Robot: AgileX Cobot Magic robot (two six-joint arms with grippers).
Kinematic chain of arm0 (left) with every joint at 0, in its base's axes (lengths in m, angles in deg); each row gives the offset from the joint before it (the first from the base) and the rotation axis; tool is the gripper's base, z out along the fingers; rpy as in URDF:
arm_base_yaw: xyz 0 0 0.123 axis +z
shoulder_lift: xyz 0 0 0 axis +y
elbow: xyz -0.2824 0 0.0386 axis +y
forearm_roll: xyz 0.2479 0 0.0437 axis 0.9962 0 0.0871
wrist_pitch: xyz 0 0 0 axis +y
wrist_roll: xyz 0.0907 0 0.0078 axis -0.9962 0 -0.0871
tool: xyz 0 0 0 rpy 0 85 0
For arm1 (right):
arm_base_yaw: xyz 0 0 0.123 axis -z
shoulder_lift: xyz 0 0 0 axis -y
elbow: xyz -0.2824 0 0.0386 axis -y
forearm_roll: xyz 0.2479 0 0.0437 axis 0.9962 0 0.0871
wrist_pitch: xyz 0 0 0 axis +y
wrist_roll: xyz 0.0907 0 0.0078 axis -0.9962 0 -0.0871
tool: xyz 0 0 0 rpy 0 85 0
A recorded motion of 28 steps. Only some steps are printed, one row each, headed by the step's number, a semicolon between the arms.
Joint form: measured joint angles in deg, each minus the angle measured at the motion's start. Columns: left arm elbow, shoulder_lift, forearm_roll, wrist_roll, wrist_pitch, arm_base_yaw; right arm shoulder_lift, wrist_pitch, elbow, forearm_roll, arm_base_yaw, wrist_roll.
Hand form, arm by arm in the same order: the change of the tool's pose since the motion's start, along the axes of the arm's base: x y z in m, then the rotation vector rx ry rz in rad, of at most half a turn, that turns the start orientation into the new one. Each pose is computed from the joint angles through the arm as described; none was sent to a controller.
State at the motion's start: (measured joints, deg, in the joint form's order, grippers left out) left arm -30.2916 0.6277 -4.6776 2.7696 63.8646 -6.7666; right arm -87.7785 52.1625 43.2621 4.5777 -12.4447 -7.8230
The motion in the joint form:
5: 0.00 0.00 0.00 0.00 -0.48 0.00; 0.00 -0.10 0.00 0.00 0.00 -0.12
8: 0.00 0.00 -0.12 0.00 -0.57 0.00; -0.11 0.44 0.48 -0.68 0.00 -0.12
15: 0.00 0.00 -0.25 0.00 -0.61 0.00; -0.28 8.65 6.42 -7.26 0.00 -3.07
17: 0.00 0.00 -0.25 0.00 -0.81 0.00; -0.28 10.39 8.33 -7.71 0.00 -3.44
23: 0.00 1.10 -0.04 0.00 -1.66 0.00; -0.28 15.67 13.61 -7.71 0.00 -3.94
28: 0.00 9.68 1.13 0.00 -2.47 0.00; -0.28 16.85 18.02 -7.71 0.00 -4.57
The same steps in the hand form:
5: 0.0004 0.0000 0.0007 -0.0014 -0.0082 0.0006; 0.0002 0.0000 0.0000 0.0002 -0.0016 -0.0022
8: 0.0004 -0.0002 0.0008 -0.0033 -0.0096 -0.0005; 0.0015 -0.0005 0.0012 -0.0090 -0.0006 0.0059
15: 0.0004 -0.0004 0.0009 -0.0053 -0.0101 -0.0017; 0.0131 -0.0068 0.0230 -0.1101 0.0214 0.0235
17: 0.0006 -0.0004 0.0011 -0.0059 -0.0135 -0.0015; 0.0173 -0.0066 0.0304 -0.1171 0.0168 0.0197
23: 0.0043 -0.0005 0.0024 -0.0030 -0.0094 0.0016; 0.0265 -0.0047 0.0516 -0.1199 0.0164 0.0065
28: 0.0292 -0.0017 0.0022 0.0303 0.1232 0.0125; 0.0377 -0.0023 0.0697 -0.1085 -0.0387 -0.0087

